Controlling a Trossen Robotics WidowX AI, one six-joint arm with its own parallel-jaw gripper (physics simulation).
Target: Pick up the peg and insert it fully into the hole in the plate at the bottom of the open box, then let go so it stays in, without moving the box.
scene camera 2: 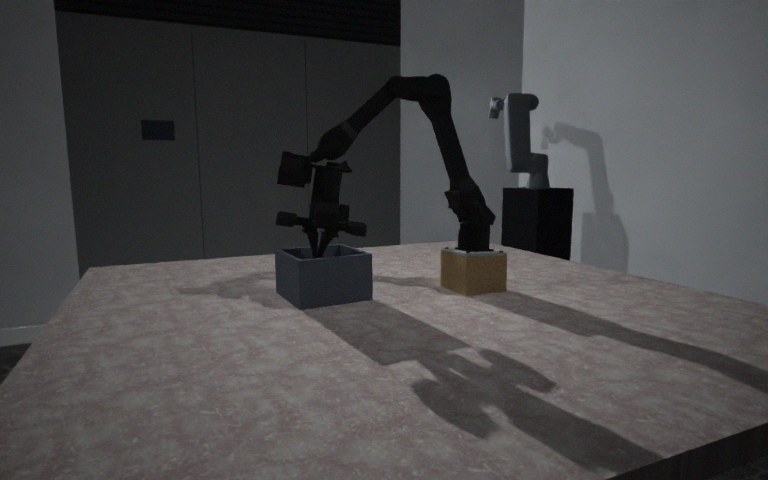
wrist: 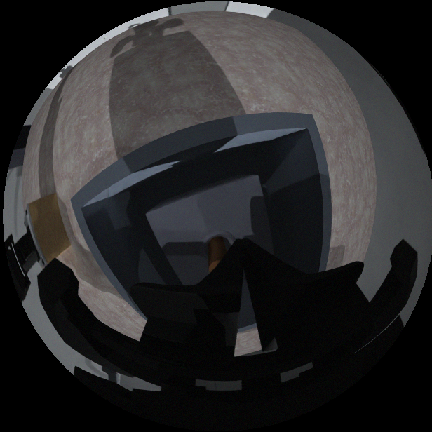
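Pixels of known places: arm's base, origin of its link: [scene camera 2: 474, 250].
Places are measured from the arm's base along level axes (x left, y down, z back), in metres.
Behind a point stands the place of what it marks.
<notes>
The open blue-grey box [scene camera 2: 335, 284] @[x -0.019, y 0.045, z -0.337 m] [wrist: 325, 215] stands on the table. In the wrist view, the grey plate [wrist: 187, 220] lies at its bottom. The orange-brown peg [wrist: 216, 253] stands at the hole in the plate, its lower end at the hole's rim. Its upper part is hidden behind the black fingers, so its full height and depth in the hole cannot be told. My gripper [scene camera 2: 318, 255] @[x -0.096, y 0.015, z -0.349 m] [wrist: 241, 244] is shut and empty, pointing down. Its fingertips reach just inside the box's opening, close beside or over the peg. The peg does not show in the scene view.
The box's walls surround my fingertips. The arm's orange-yellow base block [scene camera 2: 473, 272] @[x 0.058, y 0.037, z -0.048 m] [wrist: 50, 227] stands apart from the box, to its right in the scene view. A grey robot arm [scene camera 2: 517, 133] stands on a black pedestal [scene camera 2: 536, 221] behind the table.
</notes>
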